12 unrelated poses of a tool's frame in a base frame.
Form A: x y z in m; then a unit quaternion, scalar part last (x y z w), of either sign.
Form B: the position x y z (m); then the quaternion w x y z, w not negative. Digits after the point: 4 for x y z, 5 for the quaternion.
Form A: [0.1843 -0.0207 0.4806 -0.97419 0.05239 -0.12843 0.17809]
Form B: [0.1843 -0.0207 0.4806 0.17809 -0.97419 0.05239 -0.12843]
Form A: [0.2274 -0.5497 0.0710 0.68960 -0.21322 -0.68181 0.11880]
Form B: [0.2274 -0.5497 0.0710 0.11880 0.68960 -0.21322 -0.68181]
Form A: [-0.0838 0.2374 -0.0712 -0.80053 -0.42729 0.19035 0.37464]
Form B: [-0.0838 0.2374 -0.0712 0.37464 -0.80053 -0.42729 0.19035]
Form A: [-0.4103 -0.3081 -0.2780 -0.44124 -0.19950 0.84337 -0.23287]
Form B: [-0.4103 -0.3081 -0.2780 0.23287 0.44124 0.19950 -0.84337]
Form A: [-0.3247 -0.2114 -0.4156 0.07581 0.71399 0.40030 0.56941]
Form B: [-0.3247 -0.2114 -0.4156 0.56941 0.07581 0.71399 0.40030]
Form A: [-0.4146 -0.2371 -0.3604 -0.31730 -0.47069 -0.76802 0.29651]
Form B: [-0.4146 -0.2371 -0.3604 0.29651 -0.31730 -0.47069 -0.76802]
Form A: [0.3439 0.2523 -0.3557 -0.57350 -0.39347 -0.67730 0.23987]
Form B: [0.3439 0.2523 -0.3557 0.23987 -0.57350 -0.39347 -0.67730]
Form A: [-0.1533 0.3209 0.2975 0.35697 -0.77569 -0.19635 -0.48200]
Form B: [-0.1533 0.3209 0.2975 0.48200 -0.35697 0.77569 0.19635]
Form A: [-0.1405 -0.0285 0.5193 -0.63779 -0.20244 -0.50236 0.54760]
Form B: [-0.1405 -0.0285 0.5193 0.54760 -0.63779 -0.20244 -0.50236]
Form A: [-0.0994 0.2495 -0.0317 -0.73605 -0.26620 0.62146 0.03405]
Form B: [-0.0994 0.2495 -0.0317 0.03405 -0.73605 -0.26620 0.62146]
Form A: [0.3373 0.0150 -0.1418 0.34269 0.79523 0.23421 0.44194]
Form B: [0.3373 0.0150 -0.1418 0.44194 0.34269 0.79523 0.23421]
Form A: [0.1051 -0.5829 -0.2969 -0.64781 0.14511 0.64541 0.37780]
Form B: [0.1051 -0.5829 -0.2969 0.37780 -0.64781 0.14511 0.64541]
